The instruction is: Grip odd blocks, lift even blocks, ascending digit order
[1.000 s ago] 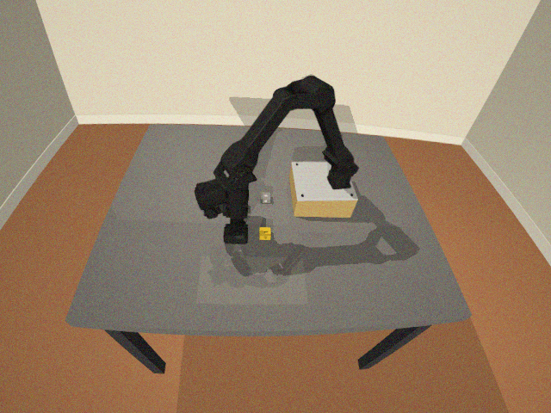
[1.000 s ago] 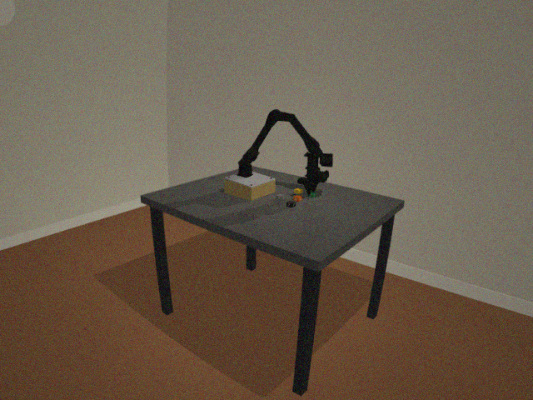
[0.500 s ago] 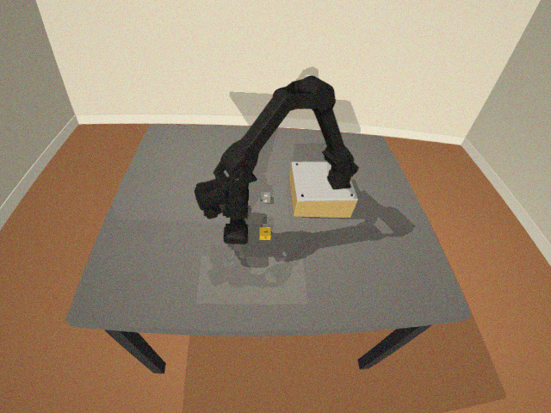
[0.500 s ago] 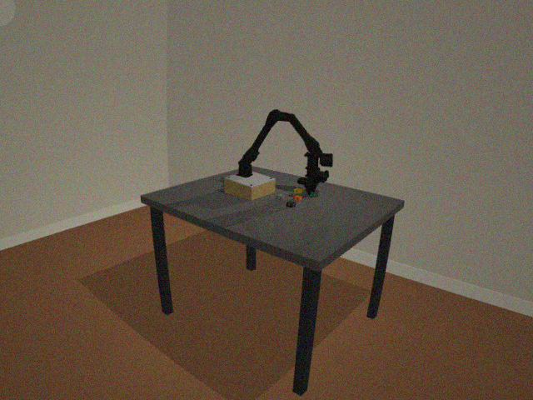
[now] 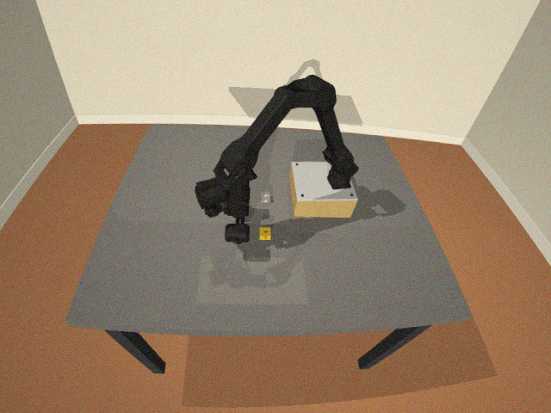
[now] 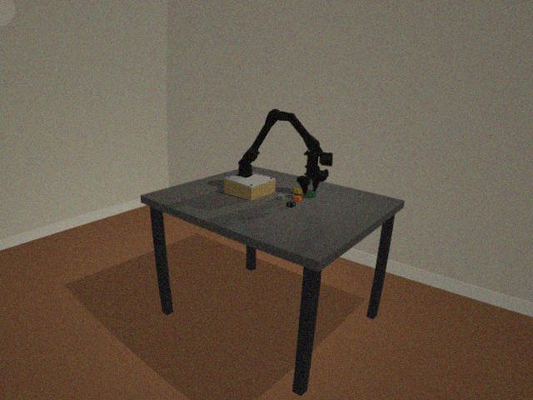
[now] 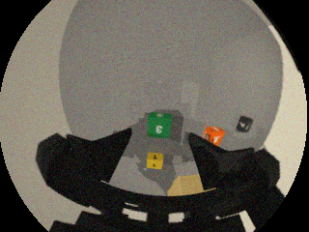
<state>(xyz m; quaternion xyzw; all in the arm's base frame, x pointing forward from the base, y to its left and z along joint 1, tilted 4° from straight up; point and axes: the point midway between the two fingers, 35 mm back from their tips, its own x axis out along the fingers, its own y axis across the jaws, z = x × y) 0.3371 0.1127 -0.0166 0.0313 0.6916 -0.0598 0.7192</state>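
Now: the green block 10 mm ahead of my gripper tip. Also, from my gripper tip: orange block (20 mm behind, 100 mm to the right); then yellow block (80 mm behind, 10 mm to the left); then grey block (100 mm behind, 130 mm to the right).
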